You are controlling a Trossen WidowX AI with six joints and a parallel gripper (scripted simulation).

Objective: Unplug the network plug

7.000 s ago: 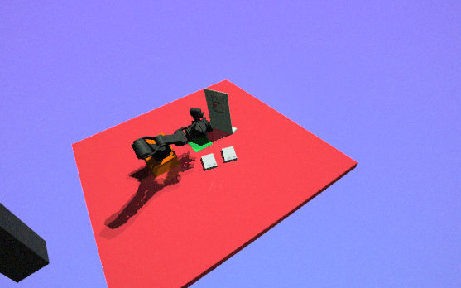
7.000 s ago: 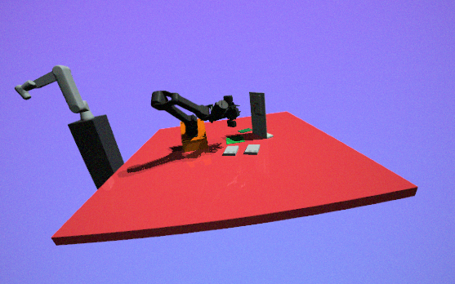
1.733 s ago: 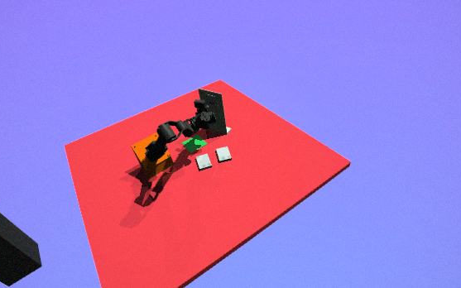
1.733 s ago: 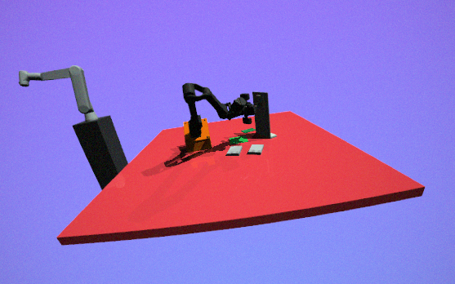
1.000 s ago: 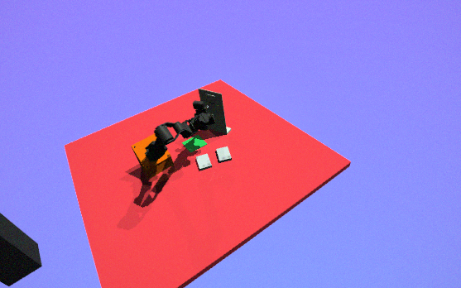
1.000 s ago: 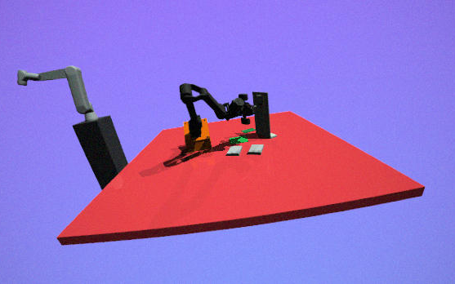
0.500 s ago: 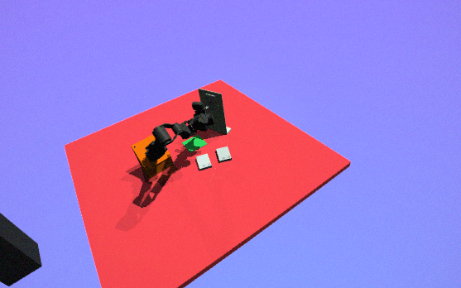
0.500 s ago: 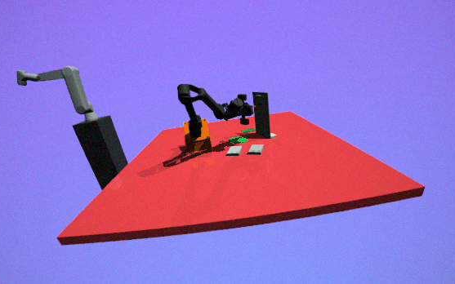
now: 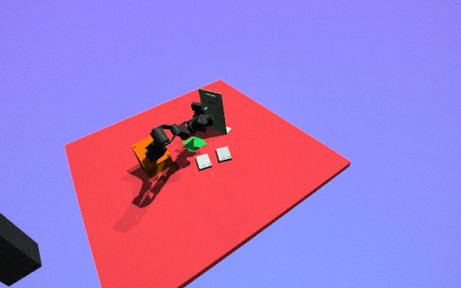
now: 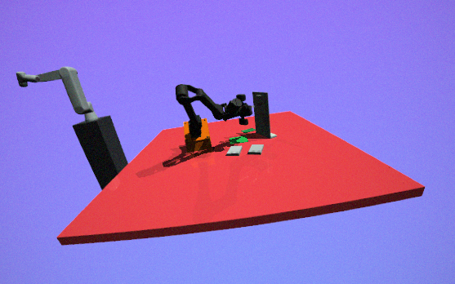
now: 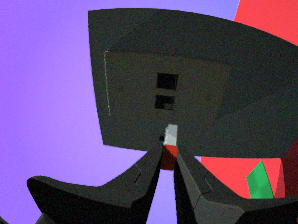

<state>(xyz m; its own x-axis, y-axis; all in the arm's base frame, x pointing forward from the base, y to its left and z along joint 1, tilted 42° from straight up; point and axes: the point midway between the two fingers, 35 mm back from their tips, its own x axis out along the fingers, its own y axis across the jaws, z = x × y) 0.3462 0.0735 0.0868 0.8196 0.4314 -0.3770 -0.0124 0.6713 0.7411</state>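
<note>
The green marked square is 11 cm behind my gripper tip, 2 cm to the left of it and 21 cm below it. From my gripper tip the other things lie so: network plug: right at my gripper tip; upright panel: 8 cm ahead, 2 cm to the left, 8 cm below.
</note>
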